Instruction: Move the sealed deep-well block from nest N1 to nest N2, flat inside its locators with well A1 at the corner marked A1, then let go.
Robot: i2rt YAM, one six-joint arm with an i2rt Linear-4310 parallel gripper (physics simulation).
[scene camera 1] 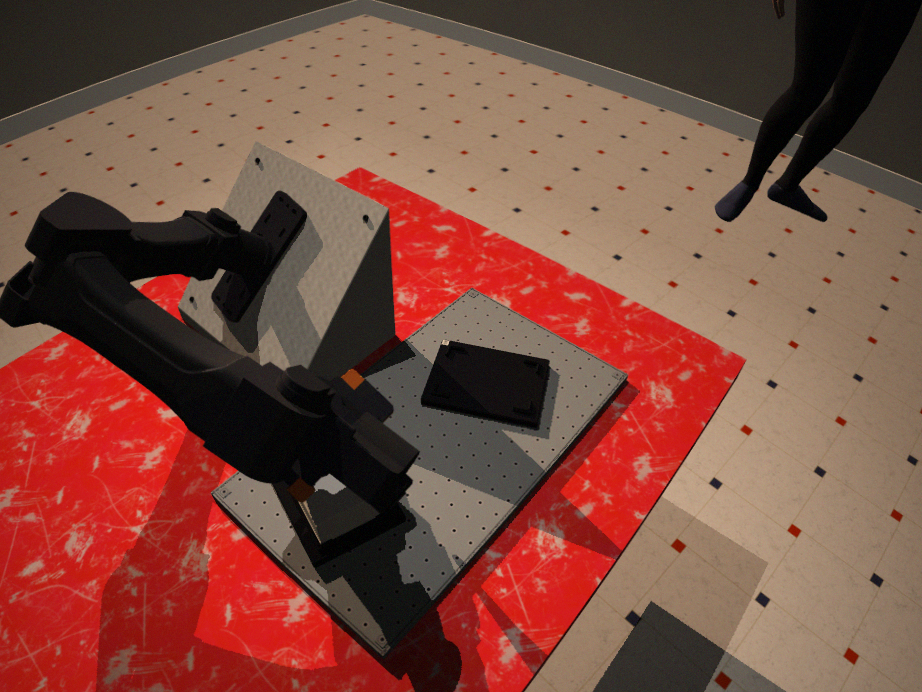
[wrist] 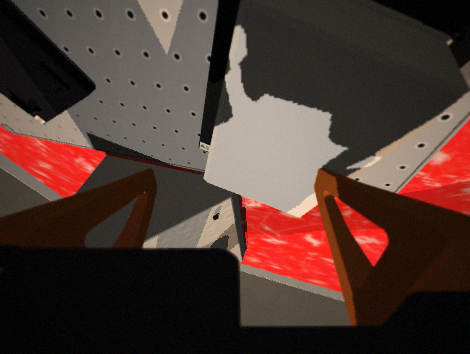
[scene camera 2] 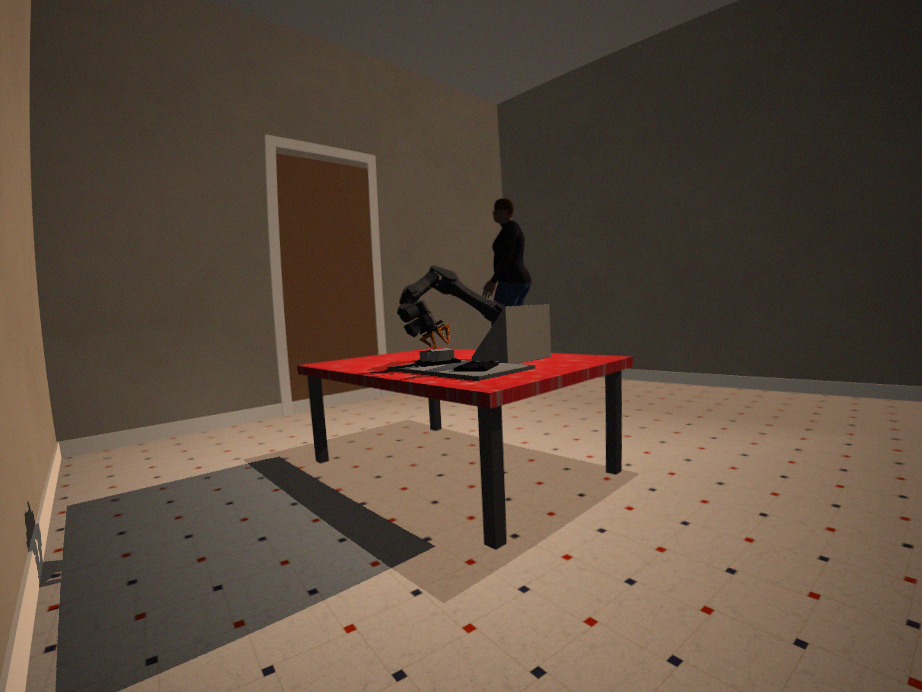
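Pixels of known places: gripper, fingertip midpoint: (wrist: 235, 177) (scene camera 2: 442, 346); arm's base, origin of the base link: (scene camera 1: 259, 257) (scene camera 2: 514, 330).
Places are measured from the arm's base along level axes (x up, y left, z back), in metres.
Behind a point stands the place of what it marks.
The sealed deep-well block (scene camera 1: 342, 515) @(x -0.063, y -0.140, z -0.392 m) (scene camera 2: 437, 355) @(x -0.077, y -0.081, z -0.355 m) (wrist: 275, 145) @(x -0.059, y -0.114, z -0.338 m) sits in the black nest N1 (wrist: 215, 65) @(x -0.101, y -0.065, z -0.351 m), its pale top partly in shadow. A small A1 label (wrist: 204, 146) @(x -0.101, y -0.051, z -0.270 m) shows at the nest's corner in the wrist view. The black nest N2 (scene camera 1: 484, 387) @(x -0.101, y 0.137, z -0.343 m) (scene camera 2: 476, 365) @(x -0.101, y 0.167, z -0.348 m) (wrist: 45, 75) @(x -0.095, y 0.085, z -0.316 m) stands without a block, with dark corner locators and a small pale mark (scene camera 1: 445, 342) @(x -0.101, y 0.156, z -0.241 m) at one corner. My gripper (scene camera 1: 326, 433) @(x -0.044, y -0.096, z -0.320 m) (scene camera 2: 440, 343) @(x -0.044, y -0.096, z -0.320 m) (wrist: 235, 177) @(x -0.044, y -0.096, z -0.320 m) is open, its orange fingers wide apart with nothing between them. It is above the block, near one end; the exact gap is unclear.
Both nests are on a perforated grey plate (scene camera 1: 439, 499) @(x -0.113, y -0.025, z -0.428 m) (wrist: 120, 30) @(x -0.113, y 0.008, z -0.355 m) on the red table (scene camera 1: 655, 335) @(x -0.126, y 0.441, z -0.438 m) (scene camera 2: 580, 363) @(x -0.126, y 0.343, z 0.026 m). A tall grey wedge (scene camera 1: 350, 223) @(x 0.078, y 0.091, z -0.116 m) (scene camera 2: 527, 332) @(x -0.004, y 0.111, z -0.027 m) carrying the arm's base stands beside the plate. A person (scene camera 1: 826, 96) (scene camera 2: 509, 253) stands beyond the table.
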